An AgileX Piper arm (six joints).
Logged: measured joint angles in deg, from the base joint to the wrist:
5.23, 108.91, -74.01, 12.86, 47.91, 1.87
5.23, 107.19, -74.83, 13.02, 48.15, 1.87
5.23, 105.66, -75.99, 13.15, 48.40, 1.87
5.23, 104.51, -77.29, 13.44, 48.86, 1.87
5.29, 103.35, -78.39, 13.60, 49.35, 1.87
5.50, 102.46, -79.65, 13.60, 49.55, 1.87
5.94, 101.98, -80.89, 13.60, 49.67, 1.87
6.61, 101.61, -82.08, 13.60, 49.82, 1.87
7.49, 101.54, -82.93, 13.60, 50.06, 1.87
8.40, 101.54, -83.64, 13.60, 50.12, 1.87
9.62, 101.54, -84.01, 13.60, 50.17, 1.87
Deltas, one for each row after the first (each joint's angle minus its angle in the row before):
0.00, -1.72, -0.82, 0.16, 0.24, 0.00
0.00, -1.53, -1.16, 0.13, 0.25, 0.00
0.00, -1.15, -1.30, 0.29, 0.46, 0.00
0.06, -1.16, -1.10, 0.16, 0.49, 0.00
0.21, -0.89, -1.26, 0.00, 0.20, 0.00
0.44, -0.48, -1.24, 0.00, 0.12, 0.00
0.67, -0.37, -1.19, 0.00, 0.15, 0.00
0.88, -0.07, -0.85, 0.00, 0.24, 0.00
0.91, 0.00, -0.71, 0.00, 0.06, 0.00
1.22, 0.00, -0.37, 0.00, 0.05, 0.00

